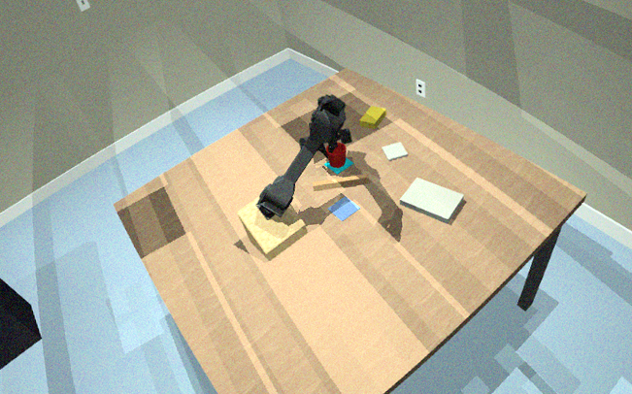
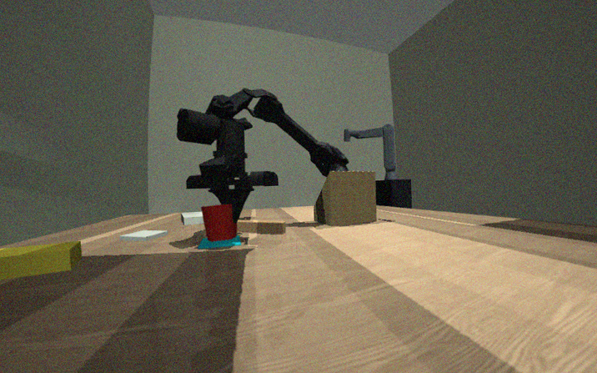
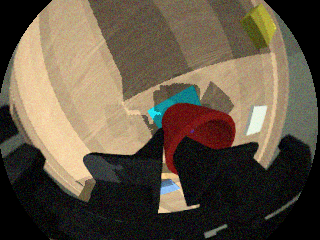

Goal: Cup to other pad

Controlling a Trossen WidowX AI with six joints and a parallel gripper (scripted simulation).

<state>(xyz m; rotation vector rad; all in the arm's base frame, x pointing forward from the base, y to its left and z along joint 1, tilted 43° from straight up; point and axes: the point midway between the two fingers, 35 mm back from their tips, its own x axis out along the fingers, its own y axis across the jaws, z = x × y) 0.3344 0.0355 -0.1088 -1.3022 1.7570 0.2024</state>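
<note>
The cyan pad is 3 cm ahead of my gripper tip, 2 cm to the right of it and 5 cm below it. The rest, counted from my gripper tip: red cup: 3 cm ahead, 2 cm to the right; then wooden bar: 5 cm behind, 11 cm to the right, 4 cm below; then light blue pad: 12 cm behind, 20 cm to the right, 5 cm below.
</note>
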